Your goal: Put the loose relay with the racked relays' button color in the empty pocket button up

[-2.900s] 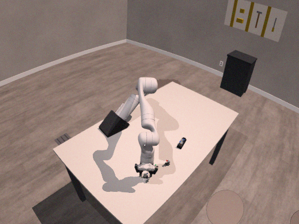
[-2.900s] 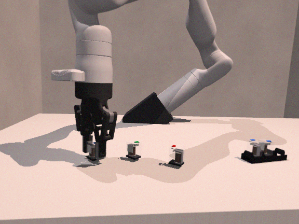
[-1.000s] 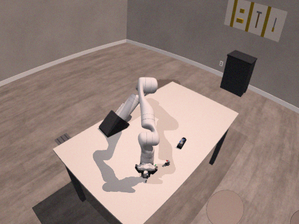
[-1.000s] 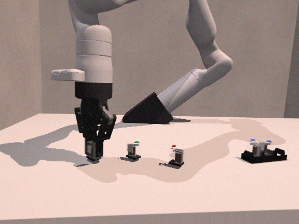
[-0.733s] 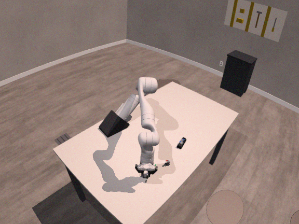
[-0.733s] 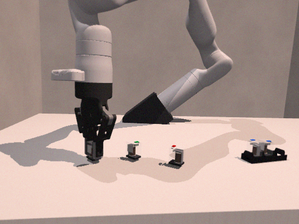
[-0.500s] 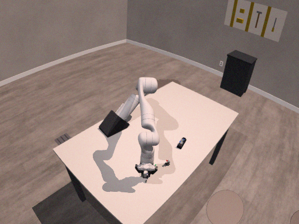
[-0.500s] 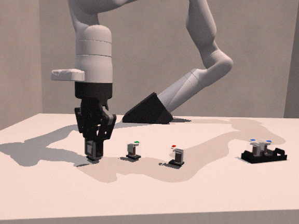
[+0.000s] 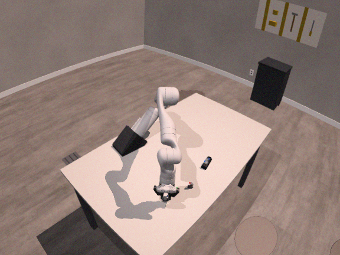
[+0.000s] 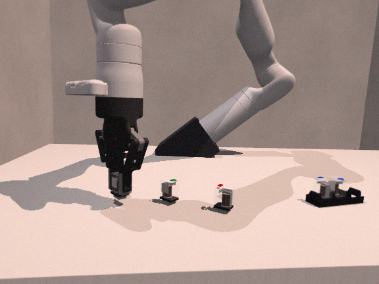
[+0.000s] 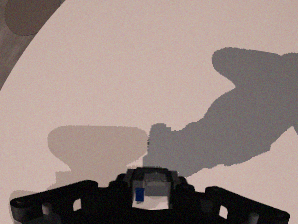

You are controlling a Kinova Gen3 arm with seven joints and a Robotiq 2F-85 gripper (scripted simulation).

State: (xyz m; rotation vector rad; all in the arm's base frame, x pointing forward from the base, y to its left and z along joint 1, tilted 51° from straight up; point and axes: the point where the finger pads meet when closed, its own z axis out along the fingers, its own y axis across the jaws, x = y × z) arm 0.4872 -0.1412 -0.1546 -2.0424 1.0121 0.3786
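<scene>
Right now the black rack is 30 mm behind my hand, 400 mm to the left of it and 30 mm below it.
</scene>
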